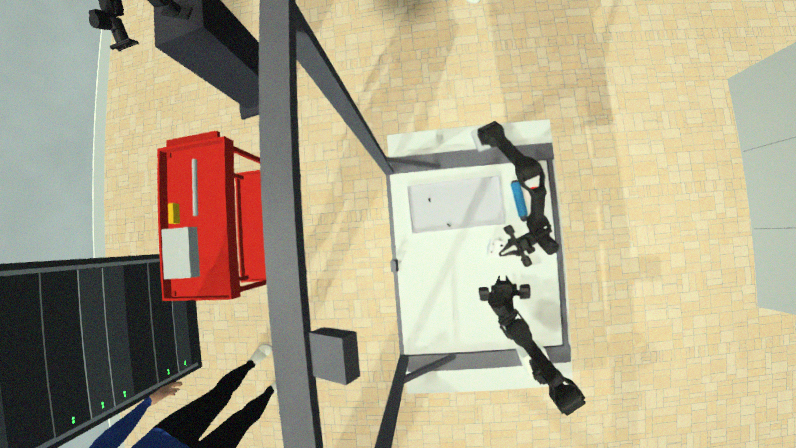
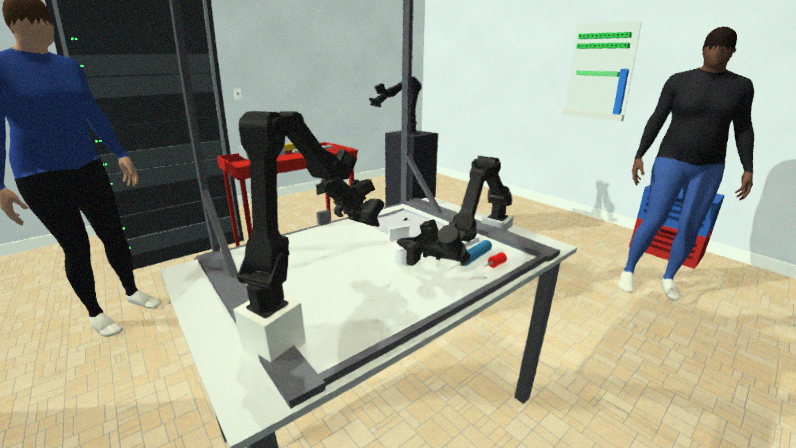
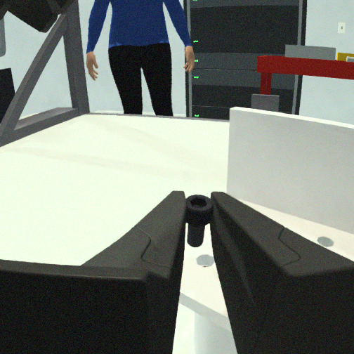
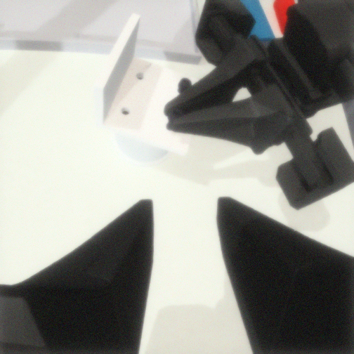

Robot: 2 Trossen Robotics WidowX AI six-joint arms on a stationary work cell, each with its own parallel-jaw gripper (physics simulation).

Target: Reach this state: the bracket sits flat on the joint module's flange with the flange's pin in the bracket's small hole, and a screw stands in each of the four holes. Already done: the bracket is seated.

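Frame: origin at the left arm's base, x left, y up, z ahead, level; millimetres.
Seen in the pictures: left gripper, fingertip midpoint: (image 1: 499, 255) (image 2: 398, 240); right gripper, fingertip midpoint: (image 1: 502, 276) (image 2: 376, 225); left arm's base, link origin: (image 1: 486, 136) (image 2: 497, 217); right arm's base, link origin: (image 2: 267, 306).
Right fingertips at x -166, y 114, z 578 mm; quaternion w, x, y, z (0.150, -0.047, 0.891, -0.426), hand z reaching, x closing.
Observation:
Offsets run from my right fingertips to a thing's middle.
The white L-shaped bracket @(dx +29, dy -73, dz -101 mm) (image 1: 493, 244) (image 2: 398, 233) (image 3: 290, 160) (image 4: 120, 65) sits on the pale round joint module @(dx +29, dy -123, dz -101 mm) (image 2: 399, 256) (image 3: 210, 330) (image 4: 143, 151), its plate upright. My left gripper (image 1: 500, 254) (image 2: 402, 243) (image 4: 167, 118) is shut on a black screw (image 3: 199, 209), which hangs upright by its head, the shank's tip near a hole (image 3: 205, 260) in the bracket. Another dark screw head (image 4: 184, 85) shows on the bracket beside the left fingers. Two holes (image 4: 140, 76) (image 4: 125, 111) near the upright plate are empty. The pin is hidden. My right gripper (image 1: 503, 278) (image 4: 184, 209) is partly open and empty, apart from the bracket.
A pale tray @(dx -64, dy -147, dz -340 mm) (image 1: 484, 186) with two small dark pieces @(dx -167, dy -146, dz -399 mm) (image 1: 429, 199) @(dx -124, dy -146, dz -264 mm) (image 1: 448, 224) lies beyond the bracket. A blue cylinder @(dx +205, dy -135, dz -234 mm) (image 1: 518, 200) (image 2: 478, 252) and a red-handled tool @(dx +282, dy -138, dz -247 mm) (image 2: 496, 259) lie by the left arm. Dark frame posts rise at the table's edges.

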